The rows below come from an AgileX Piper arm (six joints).
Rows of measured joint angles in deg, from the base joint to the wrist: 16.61, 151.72, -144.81, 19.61, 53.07, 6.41; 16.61, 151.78, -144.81, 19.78, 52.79, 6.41; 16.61, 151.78, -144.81, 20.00, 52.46, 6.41; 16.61, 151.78, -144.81, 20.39, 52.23, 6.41; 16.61, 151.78, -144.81, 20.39, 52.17, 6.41; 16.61, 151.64, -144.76, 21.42, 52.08, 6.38; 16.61, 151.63, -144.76, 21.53, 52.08, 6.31; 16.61, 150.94, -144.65, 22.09, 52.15, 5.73; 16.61, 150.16, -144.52, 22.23, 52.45, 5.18; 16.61, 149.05, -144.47, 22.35, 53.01, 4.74; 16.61, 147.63, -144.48, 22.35, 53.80, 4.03; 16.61, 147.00, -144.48, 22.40, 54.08, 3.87; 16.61, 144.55, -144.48, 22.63, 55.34, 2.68; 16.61, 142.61, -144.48, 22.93, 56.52, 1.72; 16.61, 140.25, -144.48, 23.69, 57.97, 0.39; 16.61, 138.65, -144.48, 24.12, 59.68, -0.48; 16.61, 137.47, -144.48, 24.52, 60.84, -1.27; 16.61, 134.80, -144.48, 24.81, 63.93, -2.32; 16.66, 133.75, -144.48, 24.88, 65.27, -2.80; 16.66, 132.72, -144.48, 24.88, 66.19, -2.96; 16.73, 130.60, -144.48, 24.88, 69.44, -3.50; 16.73, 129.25, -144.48, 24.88, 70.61, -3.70; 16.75, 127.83, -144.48, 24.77, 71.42, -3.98; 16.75, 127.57, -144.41, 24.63, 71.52, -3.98
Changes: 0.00, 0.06, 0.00, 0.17, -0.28, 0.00; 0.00, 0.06, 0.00, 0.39, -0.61, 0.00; 0.00, 0.06, 0.00, 0.78, -0.84, 0.00; 0.00, 0.06, 0.00, 0.78, -0.90, 0.00; 0.00, -0.08, 0.05, 1.81, -0.99, -0.03; 0.00, -0.09, 0.05, 1.92, -0.99, -0.10; 0.00, -0.78, 0.16, 2.48, -0.92, -0.68; 0.00, -1.56, 0.29, 2.62, -0.62, -1.23; 0.00, -2.67, 0.34, 2.74, -0.06, -1.67; 0.00, -4.09, 0.33, 2.74, 0.73, -2.38; 0.00, -4.72, 0.33, 2.79, 1.01, -2.54; 0.00, -7.17, 0.33, 3.02, 2.27, -3.73; 0.00, -9.11, 0.33, 3.32, 3.45, -4.69; 0.00, -11.47, 0.33, 4.08, 4.90, -6.02; 0.00, -13.07, 0.33, 4.51, 6.61, -6.89; 0.00, -14.25, 0.33, 4.91, 7.77, -7.68; 0.00, -16.92, 0.33, 5.20, 10.86, -8.73; 0.05, -17.97, 0.33, 5.27, 12.20, -9.21; 0.05, -19.00, 0.33, 5.27, 13.12, -9.37; 0.12, -21.12, 0.33, 5.27, 16.37, -9.91; 0.12, -22.47, 0.33, 5.27, 17.54, -10.11; 0.14, -23.89, 0.33, 5.16, 18.35, -10.39; 0.14, -24.15, 0.40, 5.02, 18.45, -10.39
